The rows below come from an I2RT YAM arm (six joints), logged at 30 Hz.
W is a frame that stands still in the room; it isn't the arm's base.
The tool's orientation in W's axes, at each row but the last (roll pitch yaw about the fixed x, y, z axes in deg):
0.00 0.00 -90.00
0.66 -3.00 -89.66
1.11 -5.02 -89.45
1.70 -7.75 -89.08
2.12 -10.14 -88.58
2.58 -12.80 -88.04
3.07 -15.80 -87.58
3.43 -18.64 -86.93
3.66 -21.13 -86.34
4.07 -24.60 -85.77
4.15 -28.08 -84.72
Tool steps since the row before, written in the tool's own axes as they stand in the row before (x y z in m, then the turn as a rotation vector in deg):
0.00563 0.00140 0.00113 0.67 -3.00 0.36
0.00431 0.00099 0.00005 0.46 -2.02 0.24
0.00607 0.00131 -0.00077 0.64 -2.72 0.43
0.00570 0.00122 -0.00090 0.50 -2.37 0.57
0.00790 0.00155 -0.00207 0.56 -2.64 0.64
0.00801 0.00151 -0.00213 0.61 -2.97 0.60
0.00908 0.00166 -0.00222 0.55 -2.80 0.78
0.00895 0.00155 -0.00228 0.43 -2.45 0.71
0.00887 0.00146 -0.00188 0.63 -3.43 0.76
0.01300 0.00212 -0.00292 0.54 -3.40 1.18
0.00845 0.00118 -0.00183 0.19 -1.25 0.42
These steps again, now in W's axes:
0.00140 -0.00563 0.00113 -3.00 -0.67 0.36
0.00101 -0.00429 0.00029 -2.02 -0.46 0.24
0.00138 -0.00610 -0.00021 -2.72 -0.63 0.43
0.00134 -0.00574 -0.00009 -2.38 -0.47 0.56
0.00183 -0.00809 -0.00059 -2.65 -0.52 0.63
0.00189 -0.00821 -0.00023 -2.98 -0.59 0.59
0.00217 -0.00923 0.00042 -2.82 -0.48 0.75
0.00217 -0.00907 0.00079 -2.47 -0.36 0.67
0.00214 -0.00880 0.00153 -3.44 -0.61 0.73
0.00327 -0.01276 0.00290 -3.46 -0.36 1.08
0.00207 -0.00812 0.00244 -1.27 -0.13 0.38

